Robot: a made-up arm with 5 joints. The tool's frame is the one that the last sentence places. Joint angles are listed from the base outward.
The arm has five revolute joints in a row. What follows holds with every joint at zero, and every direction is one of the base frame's. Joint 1 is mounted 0.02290 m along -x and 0.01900 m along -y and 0.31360 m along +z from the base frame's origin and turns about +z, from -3.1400 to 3.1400 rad. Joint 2 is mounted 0.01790 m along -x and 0.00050 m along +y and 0.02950 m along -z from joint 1 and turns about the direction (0, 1, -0.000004), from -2.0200 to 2.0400 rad. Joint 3 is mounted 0.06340 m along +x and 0.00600 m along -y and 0.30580 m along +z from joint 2 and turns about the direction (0, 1, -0.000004), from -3.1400 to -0.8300 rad. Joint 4 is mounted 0.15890 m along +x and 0.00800 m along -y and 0.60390 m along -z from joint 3 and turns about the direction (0, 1, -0.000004), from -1.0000 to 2.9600 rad. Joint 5 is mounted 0.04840 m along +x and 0.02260 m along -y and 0.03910 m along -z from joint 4 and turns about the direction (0, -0.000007, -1), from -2.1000 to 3.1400 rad. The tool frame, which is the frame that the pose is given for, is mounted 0.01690 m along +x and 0.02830 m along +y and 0.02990 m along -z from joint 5; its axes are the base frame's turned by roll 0.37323, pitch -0.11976 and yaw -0.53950 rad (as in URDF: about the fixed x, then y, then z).
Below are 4 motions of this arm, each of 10 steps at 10 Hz.
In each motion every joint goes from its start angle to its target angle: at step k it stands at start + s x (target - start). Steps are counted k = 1, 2, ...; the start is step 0. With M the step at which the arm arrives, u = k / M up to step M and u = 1 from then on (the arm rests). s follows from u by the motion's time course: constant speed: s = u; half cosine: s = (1 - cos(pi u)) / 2; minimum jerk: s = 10 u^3 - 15 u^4 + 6 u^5.
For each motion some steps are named. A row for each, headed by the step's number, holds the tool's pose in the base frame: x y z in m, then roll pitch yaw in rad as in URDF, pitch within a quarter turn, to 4 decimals.
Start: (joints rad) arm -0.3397 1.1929 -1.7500 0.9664 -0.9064
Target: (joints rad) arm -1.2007 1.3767 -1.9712 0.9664 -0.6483
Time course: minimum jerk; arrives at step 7
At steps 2, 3, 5, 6, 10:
2: 0.6500 -0.3615 -0.1746 0.5053 0.2623 -0.1251
3: 0.5785 -0.4878 -0.1841 0.4806 0.2612 -0.3768
5: 0.3429 -0.7046 -0.2048 0.4287 0.2535 -0.9262
6: 0.2707 -0.7420 -0.2100 0.4163 0.2506 -1.0630
10: 0.2564 -0.7482 -0.2110 0.4140 0.2499 -1.0892

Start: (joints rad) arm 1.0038 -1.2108 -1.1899 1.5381 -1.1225
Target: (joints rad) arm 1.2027 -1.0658 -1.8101 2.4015 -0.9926
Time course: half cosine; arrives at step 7
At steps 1, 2, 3, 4, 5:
1: 0.0205 0.0346 0.9894 -0.2345 -0.7769 1.8755
2: 0.0010 0.0057 1.0082 -0.1671 -0.7504 1.8441
3: -0.0250 -0.0394 1.0309 -0.0778 -0.7064 1.8055
4: -0.0506 -0.0938 1.0498 0.0102 -0.6509 1.7717
5: -0.0699 -0.1458 1.0608 0.0800 -0.5956 1.7491

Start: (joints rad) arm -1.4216 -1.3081 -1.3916 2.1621 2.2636
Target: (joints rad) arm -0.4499 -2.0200 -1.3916 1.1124 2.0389
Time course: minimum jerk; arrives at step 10
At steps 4, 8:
4: -0.1962 0.1827 1.0059 0.9452 0.8567 2.6770
8: -0.5771 0.2148 0.8668 2.8115 0.8567 -1.4212

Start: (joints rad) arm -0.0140 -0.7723 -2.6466 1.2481 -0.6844
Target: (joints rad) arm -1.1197 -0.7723 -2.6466 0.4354 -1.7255
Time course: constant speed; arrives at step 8
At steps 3, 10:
3: -0.4683 0.1760 1.1585 -2.4110 -0.4486 2.1161
10: -0.2670 0.4303 1.1557 -2.6217 0.0593 0.8490

